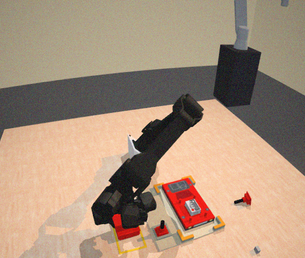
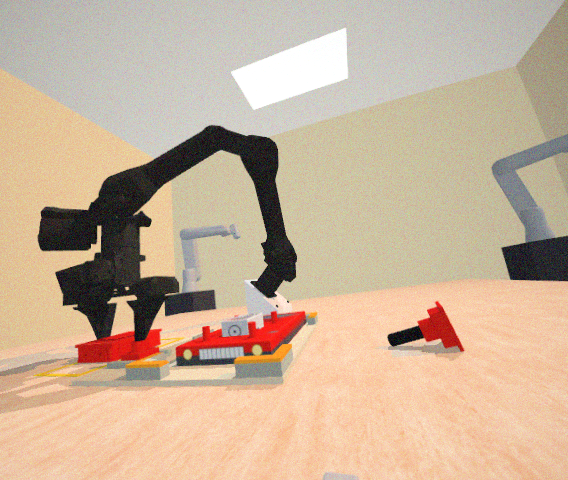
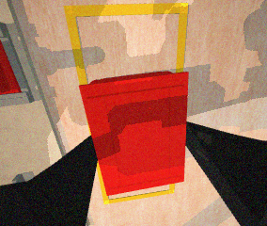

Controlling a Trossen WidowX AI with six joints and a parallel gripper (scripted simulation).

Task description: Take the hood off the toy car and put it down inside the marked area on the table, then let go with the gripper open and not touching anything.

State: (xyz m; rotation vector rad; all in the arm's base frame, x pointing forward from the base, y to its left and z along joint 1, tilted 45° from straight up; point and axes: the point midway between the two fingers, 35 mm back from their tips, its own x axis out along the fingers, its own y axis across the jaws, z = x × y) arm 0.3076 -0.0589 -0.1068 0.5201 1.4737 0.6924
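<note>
Now: gripper tip 1 cm below the hood. Round my gripper tip: pale base plate (1 cm behind, 20 cm to the left).
</note>
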